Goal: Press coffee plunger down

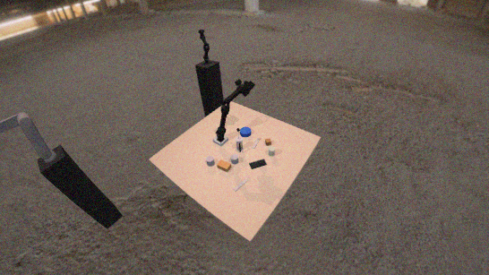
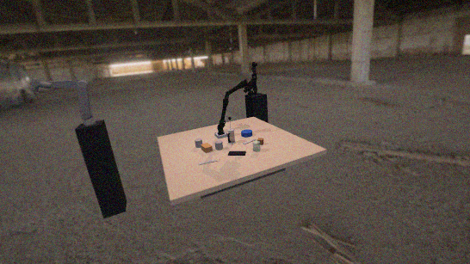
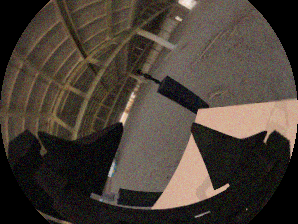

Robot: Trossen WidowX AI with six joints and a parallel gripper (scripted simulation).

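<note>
My gripper tip is 26 cm short of the coffee press, 37 cm to the left of it and 36 cm above it. Also, from my gripper tip: black flat slab (51 cm ahead, 42 cm to the right, 48 cm below); then small brown cube (45 cm ahead, 14 cm to the right, 46 cm below); then blue disc (16 cm ahead, 14 cm to the right, 46 cm below).
</note>
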